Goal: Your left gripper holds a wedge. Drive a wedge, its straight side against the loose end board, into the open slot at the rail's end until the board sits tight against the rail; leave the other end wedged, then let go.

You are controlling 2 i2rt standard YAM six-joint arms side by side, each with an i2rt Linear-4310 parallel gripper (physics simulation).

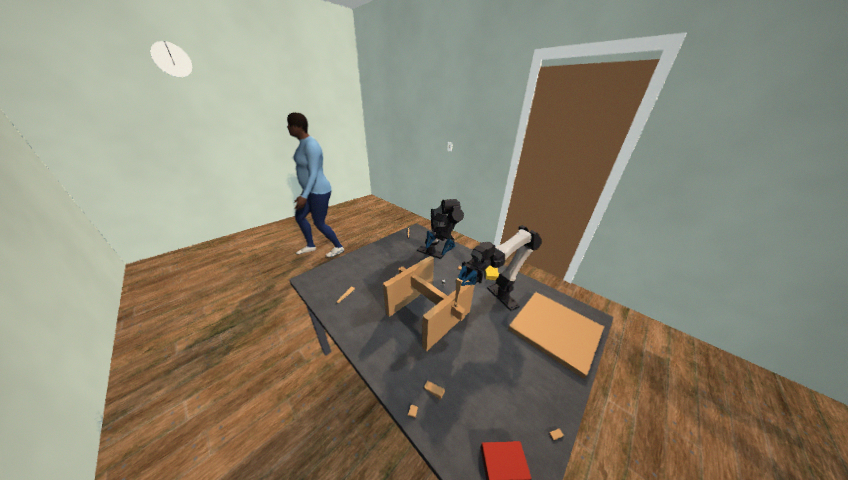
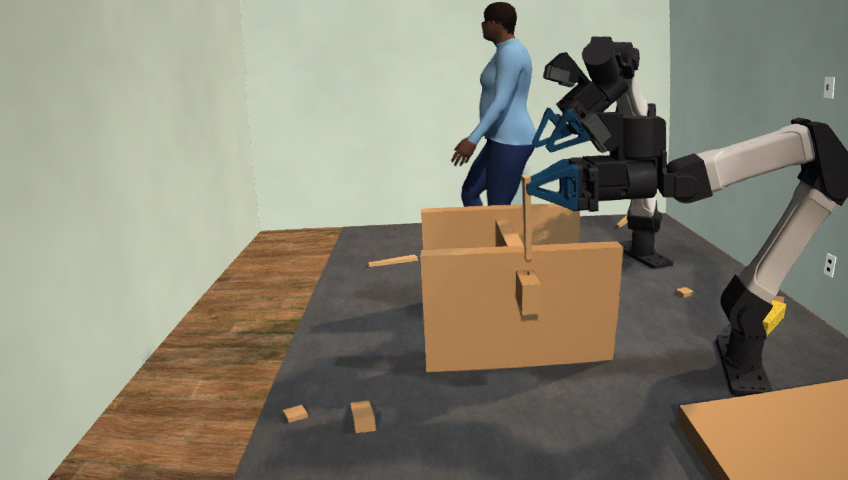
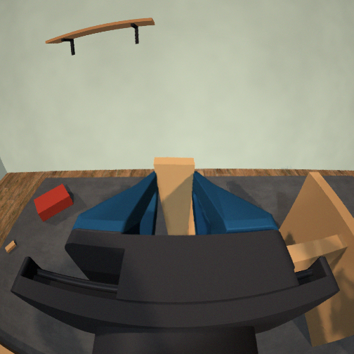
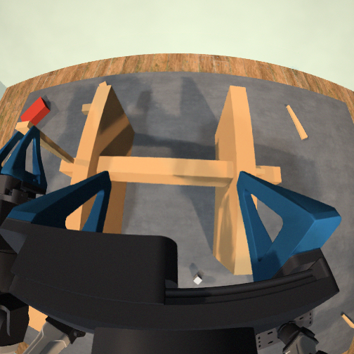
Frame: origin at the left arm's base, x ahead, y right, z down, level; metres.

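Seen in the pictures: left gripper, fingertip midpoint: [image 1: 458, 283] [image 2: 524, 186]; right gripper, fingertip midpoint: [image 1: 434, 251] [image 2: 540, 147]; left arm's base, origin of the base link: [image 1: 502, 296] [image 2: 741, 365]; right arm's base, origin of the base link: [image 1: 430, 252] [image 2: 642, 255].
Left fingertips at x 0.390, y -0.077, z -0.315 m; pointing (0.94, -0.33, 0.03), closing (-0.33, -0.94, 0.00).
Offsets run from my left fingertips to a thing's top centre. "*": to the spot under its first point.
My left gripper [image 1: 461, 278] [image 2: 528, 184] [image 3: 174, 178] [image 4: 29, 128] is shut on the upper part of a long tan wedge @(dx -0.005, dy -0.001, dz -0.017 m) [image 2: 527, 217] [image 4: 56, 146]. The wedge hangs upright with its tip just above the slotted rail end @(* dx +0.003, dy -0.021, dz +0.152 m) [image 1: 457, 312] [image 2: 528, 297] [image 4: 66, 168], on the outer side of the near end board @(dx +0.007, dy +0.031, dz +0.107 m) [image 1: 438, 322] [image 2: 470, 309] [image 3: 327, 220] [image 4: 114, 117]. The rail @(dx +0.052, dy +0.161, dz +0.129 m) [image 1: 427, 289] [image 4: 165, 170] runs to the far end board @(* dx +0.186, dy +0.237, dz +0.141 m) [image 2: 452, 227] [image 4: 235, 117] and sticks out past it. My right gripper [image 1: 436, 249] [image 2: 543, 146] [image 4: 173, 177] is open and empty, above the boards' side.
A loose tan strip @(dx +0.418, dy +0.462, dz +0.306 m) [image 1: 345, 295] [image 2: 392, 261] [image 4: 297, 123] lies beyond the boards. Small blocks @(dx +0.204, dy -0.191, dz +0.289 m) [image 1: 434, 389] [image 2: 363, 416], a red block @(dx +0.111, dy -0.471, dz +0.278 m) [image 1: 505, 460] [image 3: 53, 202] [image 4: 35, 111], a yellow block @(dx -0.464, dy +0.265, dz +0.282 m) [image 1: 491, 273] [image 2: 774, 317] and a large panel @(dx -0.467, dy -0.209, dz +0.286 m) [image 1: 559, 330] [image 2: 779, 425] lie on the table.
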